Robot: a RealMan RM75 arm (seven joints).
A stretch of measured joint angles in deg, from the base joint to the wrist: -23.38, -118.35, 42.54, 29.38, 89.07, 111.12, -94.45; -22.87, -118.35, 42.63, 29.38, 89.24, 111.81, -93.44; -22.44, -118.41, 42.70, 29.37, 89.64, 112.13, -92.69; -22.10, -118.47, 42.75, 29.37, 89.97, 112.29, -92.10; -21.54, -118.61, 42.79, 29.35, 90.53, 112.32, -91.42; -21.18, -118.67, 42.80, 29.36, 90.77, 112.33, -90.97; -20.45, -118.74, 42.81, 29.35, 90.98, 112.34, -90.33; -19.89, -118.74, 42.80, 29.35, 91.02, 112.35, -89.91; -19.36, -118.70, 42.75, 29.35, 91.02, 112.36, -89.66; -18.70, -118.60, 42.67, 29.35, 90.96, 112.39, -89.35; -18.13, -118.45, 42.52, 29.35, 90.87, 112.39, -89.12; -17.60, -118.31, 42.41, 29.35, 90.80, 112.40, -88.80
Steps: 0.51, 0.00, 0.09, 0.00, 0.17, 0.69, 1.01; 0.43, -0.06, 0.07, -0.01, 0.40, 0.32, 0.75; 0.34, -0.06, 0.05, 0.00, 0.33, 0.16, 0.59; 0.56, -0.14, 0.04, -0.02, 0.56, 0.03, 0.68; 0.36, -0.06, 0.01, 0.01, 0.24, 0.01, 0.45; 0.73, -0.07, 0.01, -0.01, 0.21, 0.01, 0.64; 0.56, 0.00, -0.01, 0.00, 0.04, 0.01, 0.42; 0.53, 0.04, -0.05, 0.00, 0.00, 0.01, 0.25; 0.66, 0.10, -0.08, 0.00, -0.06, 0.03, 0.31; 0.57, 0.15, -0.15, 0.00, -0.09, 0.00, 0.23; 0.53, 0.14, -0.11, 0.00, -0.07, 0.01, 0.32
